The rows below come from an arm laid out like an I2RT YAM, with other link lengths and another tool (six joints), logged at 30 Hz.
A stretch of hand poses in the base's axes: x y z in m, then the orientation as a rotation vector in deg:
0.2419, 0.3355, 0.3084, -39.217, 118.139, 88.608
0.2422, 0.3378, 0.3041, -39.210, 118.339, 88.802
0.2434, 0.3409, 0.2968, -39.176, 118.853, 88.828
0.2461, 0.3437, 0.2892, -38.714, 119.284, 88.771
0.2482, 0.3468, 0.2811, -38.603, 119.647, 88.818
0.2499, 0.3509, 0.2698, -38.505, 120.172, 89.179
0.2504, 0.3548, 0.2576, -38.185, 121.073, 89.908
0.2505, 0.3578, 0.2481, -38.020, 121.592, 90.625
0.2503, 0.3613, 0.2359, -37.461, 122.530, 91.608
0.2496, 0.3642, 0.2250, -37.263, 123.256, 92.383
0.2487, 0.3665, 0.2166, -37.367, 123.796, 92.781
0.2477, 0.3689, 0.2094, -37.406, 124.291, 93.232
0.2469, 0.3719, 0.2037, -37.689, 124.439, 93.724
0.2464, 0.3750, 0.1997, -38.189, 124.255, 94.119
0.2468, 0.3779, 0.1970, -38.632, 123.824, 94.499
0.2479, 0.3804, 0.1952, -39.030, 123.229, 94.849
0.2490, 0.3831, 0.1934, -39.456, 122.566, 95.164
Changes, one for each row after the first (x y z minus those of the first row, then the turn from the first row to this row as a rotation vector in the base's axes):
0.0003, 0.0023, -0.0043, -0.031, 0.242, 0.121
0.0015, 0.0054, -0.0116, -0.308, 0.608, 0.208
0.0042, 0.0082, -0.0192, -0.475, 0.978, -0.044
0.0063, 0.0113, -0.0273, -0.639, 1.274, -0.026
0.0080, 0.0154, -0.0386, -0.765, 1.847, 0.174
0.0085, 0.0193, -0.0508, -0.903, 2.928, 0.469
0.0086, 0.0223, -0.0603, -0.864, 3.708, 0.787
0.0084, 0.0258, -0.0725, -0.869, 5.011, 1.055
0.0077, 0.0287, -0.0834, -0.922, 5.967, 1.425
0.0068, 0.0310, -0.0918, -1.089, 6.517, 1.784
0.0058, 0.0334, -0.0990, -1.196, 7.083, 2.116
0.0050, 0.0364, -0.1047, -1.143, 7.380, 2.552
0.0045, 0.0395, -0.1087, -0.988, 7.352, 3.017
0.0049, 0.0424, -0.1114, -0.689, 7.169, 3.388
0.0060, 0.0449, -0.1132, -0.299, 6.875, 3.685
0.0071, 0.0476, -0.1150, 0.109, 6.512, 3.974

